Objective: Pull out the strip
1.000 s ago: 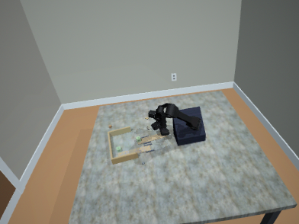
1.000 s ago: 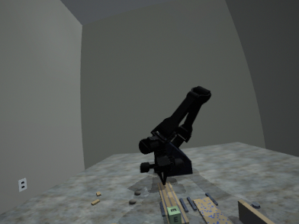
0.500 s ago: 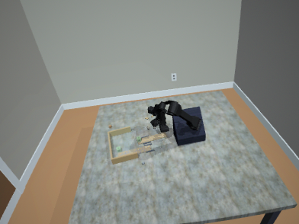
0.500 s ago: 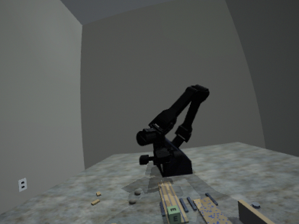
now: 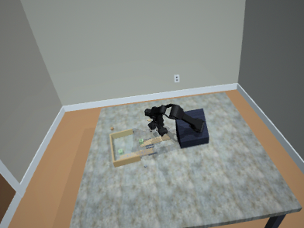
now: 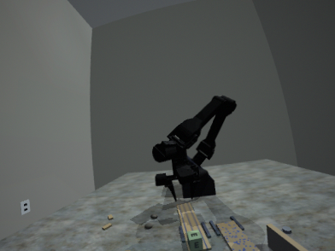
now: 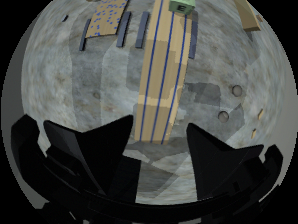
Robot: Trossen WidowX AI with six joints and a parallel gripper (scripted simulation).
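Right now the striped strip is 50 mm below my gripper tip, 50 mm ahead of it and 10 mm to the left of it.
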